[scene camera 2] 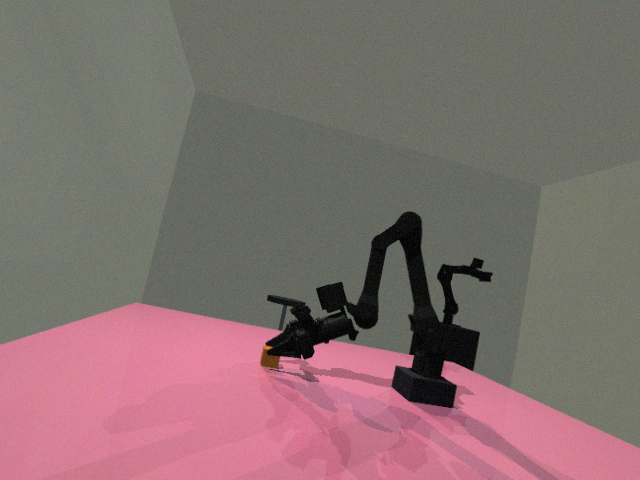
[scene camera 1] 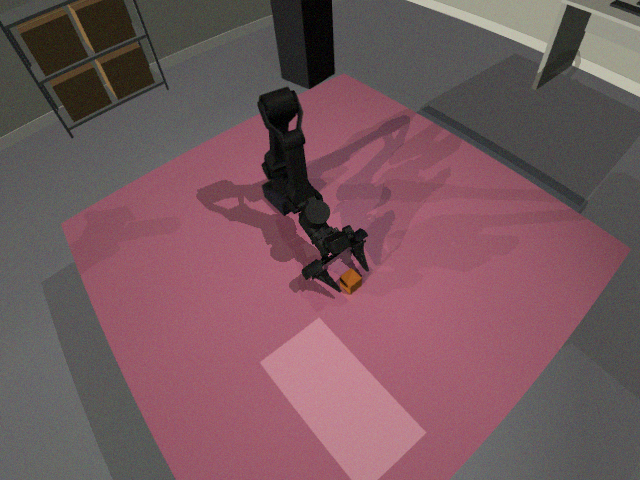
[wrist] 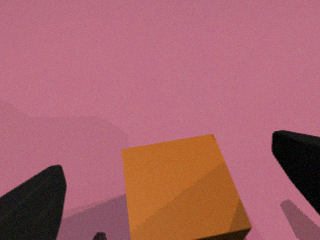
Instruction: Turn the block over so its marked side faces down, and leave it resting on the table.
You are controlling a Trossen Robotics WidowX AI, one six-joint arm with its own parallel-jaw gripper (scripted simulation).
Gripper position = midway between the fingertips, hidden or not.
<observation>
The gripper (scene camera 2: 266, 348) is open, holding nothing. Also in view: a block (wrist: 182, 182).
The gripper is seen too in scene camera 1 (scene camera 1: 354, 281) and in the wrist view (wrist: 171, 157).
</observation>
